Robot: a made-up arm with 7 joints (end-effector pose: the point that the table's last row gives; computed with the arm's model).
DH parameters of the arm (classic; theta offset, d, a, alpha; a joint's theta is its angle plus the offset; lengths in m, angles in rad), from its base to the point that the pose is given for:
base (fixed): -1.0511 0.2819 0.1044 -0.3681
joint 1: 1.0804 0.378 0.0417 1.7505
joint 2: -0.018 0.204 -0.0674 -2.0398
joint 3: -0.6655 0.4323 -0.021 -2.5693
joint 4: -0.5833 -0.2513 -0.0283 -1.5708
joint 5: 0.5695 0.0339 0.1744 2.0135
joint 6: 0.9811 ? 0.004 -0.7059
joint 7: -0.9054 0 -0.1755 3.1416
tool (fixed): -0.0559 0.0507 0 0
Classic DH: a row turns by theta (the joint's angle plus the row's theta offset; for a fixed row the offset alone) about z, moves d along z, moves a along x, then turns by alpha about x.
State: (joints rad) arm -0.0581 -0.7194 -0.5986 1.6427 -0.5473 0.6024 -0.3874
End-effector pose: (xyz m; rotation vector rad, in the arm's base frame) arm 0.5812 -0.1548 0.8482 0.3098 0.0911 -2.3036
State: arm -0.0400 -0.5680 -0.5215 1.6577 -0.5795 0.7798 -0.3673
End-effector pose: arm 0.5638 -0.1541 0.8947 0.6102 0.0553 -2.3986
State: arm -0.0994 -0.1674 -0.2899 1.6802 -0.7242 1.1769 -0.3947
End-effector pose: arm 0.4600 -0.1429 0.9929 1.4126 0.1095 -2.4485
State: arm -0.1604 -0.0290 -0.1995 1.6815 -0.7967 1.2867 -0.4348
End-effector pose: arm 0.4115 -0.1221 1.0157 1.6650 0.1411 -2.3855
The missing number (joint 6, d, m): 0.4624
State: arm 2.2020 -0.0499 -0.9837 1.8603 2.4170 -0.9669 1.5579
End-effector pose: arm 0.7375 0.0358 1.5398 -0.0819 -2.6344 -1.0083
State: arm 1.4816 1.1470 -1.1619 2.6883 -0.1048 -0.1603 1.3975
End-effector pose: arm 0.1522 -0.4090 0.3869 0.0103 -1.6126 1.5913
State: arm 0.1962 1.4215 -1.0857 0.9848 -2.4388 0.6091 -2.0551
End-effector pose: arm -0.2110 0.4385 0.9074 2.1801 -1.3615 1.6373
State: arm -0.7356 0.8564 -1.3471 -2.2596 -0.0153 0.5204 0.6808
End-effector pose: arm 0.2828 0.3463 0.6287 -1.0159 -0.7305 -0.9813
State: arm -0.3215 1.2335 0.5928 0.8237 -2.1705 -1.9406 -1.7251
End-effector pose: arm -0.1764 0.3967 0.5415 -0.0188 -0.3300 3.0117
